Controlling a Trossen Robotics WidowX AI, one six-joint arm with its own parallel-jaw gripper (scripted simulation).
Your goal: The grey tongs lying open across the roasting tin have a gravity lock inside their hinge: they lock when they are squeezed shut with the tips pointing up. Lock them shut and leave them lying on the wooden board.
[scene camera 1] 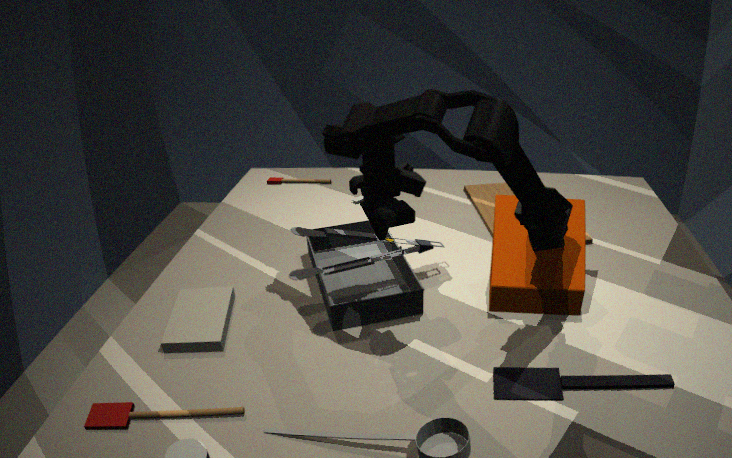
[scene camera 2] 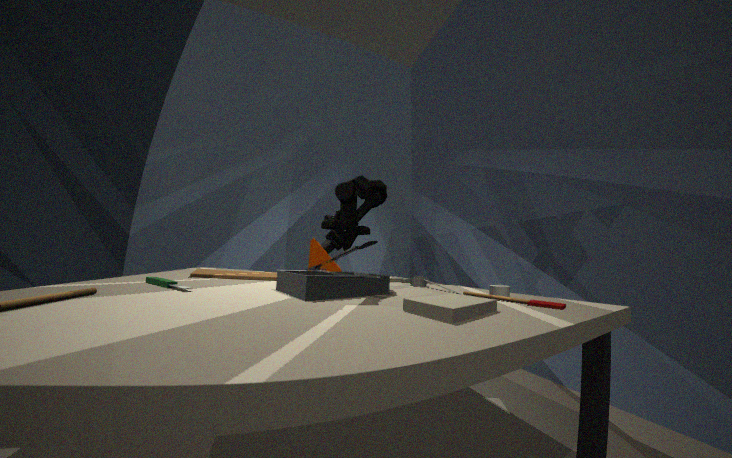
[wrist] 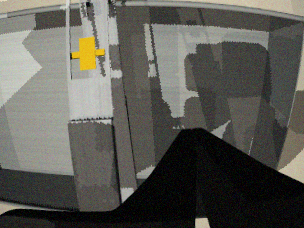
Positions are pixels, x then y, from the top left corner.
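My gripper shows in scene camera 1, and a black spatula is there with it, in scene camera 1 (518, 383). Scene camera 2 gives me my gripper again, and on it (scene camera 2: 347, 237) and (scene camera 1: 366, 215) are the same spot. My gripper is also in the wrist view (191, 138), while the spatula is out of frame in the wrist view.
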